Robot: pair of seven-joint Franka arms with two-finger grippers.
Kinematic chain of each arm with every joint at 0, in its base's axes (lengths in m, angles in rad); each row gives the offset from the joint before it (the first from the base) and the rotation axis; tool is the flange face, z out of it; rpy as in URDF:
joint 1: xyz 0 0 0.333 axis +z
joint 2: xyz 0 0 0 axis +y
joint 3: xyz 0 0 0.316 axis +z
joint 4: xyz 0.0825 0 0 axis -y
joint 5: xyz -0.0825 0 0.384 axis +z
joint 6: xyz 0 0 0 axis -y
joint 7: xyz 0.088 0 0 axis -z
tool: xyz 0 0 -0.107 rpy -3.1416 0 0
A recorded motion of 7 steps. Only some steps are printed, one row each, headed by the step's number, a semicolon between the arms.
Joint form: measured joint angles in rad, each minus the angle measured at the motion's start. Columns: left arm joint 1, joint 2, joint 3, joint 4, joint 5, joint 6, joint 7; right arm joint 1, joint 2, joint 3, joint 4, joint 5, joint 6, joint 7.
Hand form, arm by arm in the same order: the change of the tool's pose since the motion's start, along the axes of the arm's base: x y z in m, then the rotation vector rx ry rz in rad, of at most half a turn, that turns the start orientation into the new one. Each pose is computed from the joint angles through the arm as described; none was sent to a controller.
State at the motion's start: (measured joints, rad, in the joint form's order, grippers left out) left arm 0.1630 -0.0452 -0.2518 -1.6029 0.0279 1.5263 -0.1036; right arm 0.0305 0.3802 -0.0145 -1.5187 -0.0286 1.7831 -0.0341
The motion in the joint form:
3: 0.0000 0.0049 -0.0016 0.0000 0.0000 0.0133 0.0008; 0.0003 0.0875 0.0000 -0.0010 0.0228 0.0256 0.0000
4: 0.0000 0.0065 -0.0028 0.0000 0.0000 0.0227 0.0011; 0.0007 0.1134 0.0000 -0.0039 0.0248 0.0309 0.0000
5: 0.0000 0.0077 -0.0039 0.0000 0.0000 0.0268 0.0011; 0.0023 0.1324 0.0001 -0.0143 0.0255 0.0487 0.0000
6: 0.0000 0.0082 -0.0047 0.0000 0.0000 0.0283 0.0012; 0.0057 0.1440 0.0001 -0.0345 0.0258 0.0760 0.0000
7: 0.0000 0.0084 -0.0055 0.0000 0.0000 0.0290 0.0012; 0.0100 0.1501 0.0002 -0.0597 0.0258 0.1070 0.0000
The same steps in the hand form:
3: 0.0028 -0.0008 -0.0014 -0.0019 -0.0084 -0.0029; 0.0091 0.0024 -0.0568 0.0191 0.0632 -0.0074
4: 0.0042 -0.0015 -0.0015 -0.0030 -0.0161 -0.0048; 0.0101 0.0029 -0.0750 0.0201 0.0867 -0.0080
5: 0.0050 -0.0021 -0.0017 -0.0035 -0.0190 -0.0060; 0.0103 0.0041 -0.0912 0.0203 0.0983 -0.0067
6: 0.0052 -0.0026 -0.0019 -0.0037 -0.0200 -0.0070; 0.0090 0.0063 -0.1062 0.0201 0.1029 -0.0033
7: 0.0053 -0.0030 -0.0019 -0.0038 -0.0205 -0.0078; 0.0065 0.0091 -0.1193 0.0199 0.1032 0.0012

